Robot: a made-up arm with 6 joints. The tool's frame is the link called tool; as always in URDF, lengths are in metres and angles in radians. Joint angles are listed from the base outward. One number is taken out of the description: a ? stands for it. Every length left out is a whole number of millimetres.
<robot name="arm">
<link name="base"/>
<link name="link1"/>
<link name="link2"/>
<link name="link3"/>
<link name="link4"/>
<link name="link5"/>
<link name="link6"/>
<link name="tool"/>
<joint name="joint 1" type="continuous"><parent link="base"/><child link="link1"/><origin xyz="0 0 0.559" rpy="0 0 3.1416"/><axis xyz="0 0 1"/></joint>
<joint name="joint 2" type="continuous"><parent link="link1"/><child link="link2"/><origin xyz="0 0 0" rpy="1.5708 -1.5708 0"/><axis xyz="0 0 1"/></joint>
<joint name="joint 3" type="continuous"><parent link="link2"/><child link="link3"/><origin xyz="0.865 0 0" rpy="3.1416 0 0"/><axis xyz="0 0 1"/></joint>
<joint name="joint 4" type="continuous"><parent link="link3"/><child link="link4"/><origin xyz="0 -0.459 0" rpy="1.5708 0 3.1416"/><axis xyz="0 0 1"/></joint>
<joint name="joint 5" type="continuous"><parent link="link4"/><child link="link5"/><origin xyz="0 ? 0" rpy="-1.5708 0 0"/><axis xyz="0 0 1"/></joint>
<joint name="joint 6" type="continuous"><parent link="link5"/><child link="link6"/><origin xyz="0 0 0" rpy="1.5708 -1.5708 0"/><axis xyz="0 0 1"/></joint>
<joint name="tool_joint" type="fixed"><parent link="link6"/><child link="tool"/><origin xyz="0 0 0" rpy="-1.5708 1.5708 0"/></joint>
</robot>
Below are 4 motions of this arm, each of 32 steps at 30 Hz.
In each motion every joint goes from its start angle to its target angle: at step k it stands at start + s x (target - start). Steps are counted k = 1, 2, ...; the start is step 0. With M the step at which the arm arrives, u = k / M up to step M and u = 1 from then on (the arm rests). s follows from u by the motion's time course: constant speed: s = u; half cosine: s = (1 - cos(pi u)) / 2; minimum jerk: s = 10 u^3 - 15 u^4 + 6 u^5.
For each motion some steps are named. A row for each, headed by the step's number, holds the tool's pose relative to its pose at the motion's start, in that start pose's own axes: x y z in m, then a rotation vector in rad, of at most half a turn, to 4 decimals.
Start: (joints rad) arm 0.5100 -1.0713 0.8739 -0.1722 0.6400 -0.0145
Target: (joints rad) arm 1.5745 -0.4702 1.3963 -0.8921 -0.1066 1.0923
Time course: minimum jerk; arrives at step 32
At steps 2, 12, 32:
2: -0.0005 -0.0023 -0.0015 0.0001 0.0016 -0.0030
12: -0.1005 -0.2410 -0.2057 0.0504 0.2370 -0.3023
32: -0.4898 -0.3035 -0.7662 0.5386 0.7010 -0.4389

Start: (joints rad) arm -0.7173 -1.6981 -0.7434 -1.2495 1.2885 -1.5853
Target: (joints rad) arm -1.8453 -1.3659 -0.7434 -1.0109 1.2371 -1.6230
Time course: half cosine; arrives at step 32
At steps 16, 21, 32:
16: -0.1494 -0.1196 -0.0817 -0.4155 0.4481 0.2429
21: -0.2103 -0.1925 -0.0903 -0.6243 0.6290 0.3730
32: -0.2634 -0.2804 -0.0794 -0.8650 0.8048 0.5339

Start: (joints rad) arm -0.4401 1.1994 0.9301 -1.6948 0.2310 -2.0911
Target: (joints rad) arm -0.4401 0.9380 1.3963 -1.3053 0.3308 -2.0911
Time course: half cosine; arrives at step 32
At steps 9, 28, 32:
9: 0.0043 -0.0433 -0.0852 -0.0375 0.1296 -0.0668
28: -0.0958 -0.2153 -0.4773 -0.1519 0.7396 -0.2676
32: -0.1060 -0.2224 -0.4966 -0.1552 0.7714 -0.2738

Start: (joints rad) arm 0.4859 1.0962 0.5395 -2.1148 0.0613 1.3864
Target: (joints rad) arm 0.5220 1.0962 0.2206 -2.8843 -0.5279 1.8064
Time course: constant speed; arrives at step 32
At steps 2, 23, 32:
2: -0.0050 0.0070 -0.0103 0.0198 0.0242 0.0239
23: -0.0485 0.0810 -0.0826 0.2553 0.0989 0.2509
32: -0.0583 0.1080 -0.0956 0.3542 0.0324 0.3100

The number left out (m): 0.246
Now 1 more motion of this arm.
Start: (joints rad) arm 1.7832 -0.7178 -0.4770 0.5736 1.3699 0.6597
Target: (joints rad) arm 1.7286 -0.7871 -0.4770 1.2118 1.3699 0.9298
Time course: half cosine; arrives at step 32
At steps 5, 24, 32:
5: 0.0088 -0.0035 0.0052 -0.0284 -0.0240 0.0278
24: 0.1207 -0.0205 0.0969 -0.4097 -0.3776 0.3774
32: 0.1385 -0.0173 0.1173 -0.4782 -0.4492 0.4372

